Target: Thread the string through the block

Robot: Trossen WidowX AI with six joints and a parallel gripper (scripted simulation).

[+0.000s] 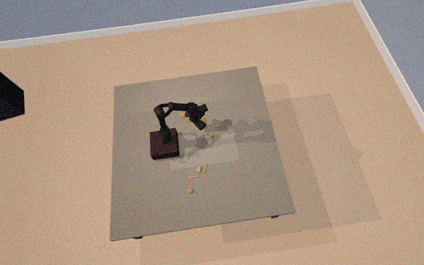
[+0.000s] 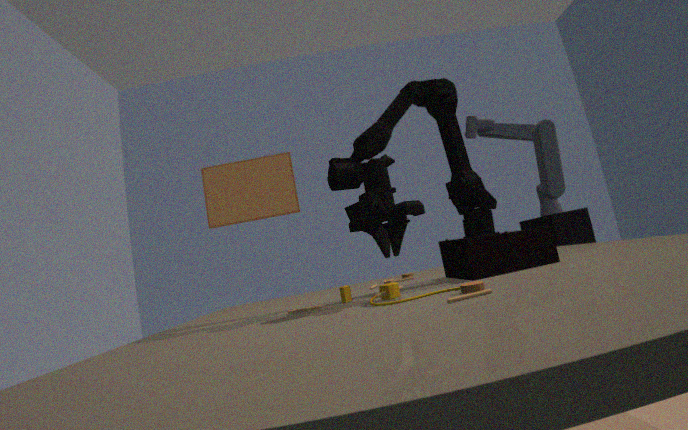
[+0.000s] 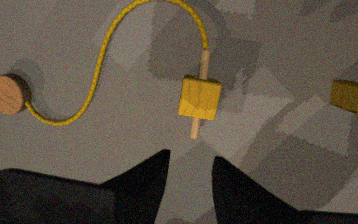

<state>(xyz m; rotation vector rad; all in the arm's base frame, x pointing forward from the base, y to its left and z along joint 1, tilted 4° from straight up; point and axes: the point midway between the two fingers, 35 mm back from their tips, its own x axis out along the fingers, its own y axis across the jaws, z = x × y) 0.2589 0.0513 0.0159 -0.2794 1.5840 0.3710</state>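
Right now my gripper tip is 70 mm above the thin wooden stick, 40 mm short of it and 10 mm to the right of it. Round my gripper tip: round wooden button 170 mm to the left, 80 mm below, 70 mm behind.
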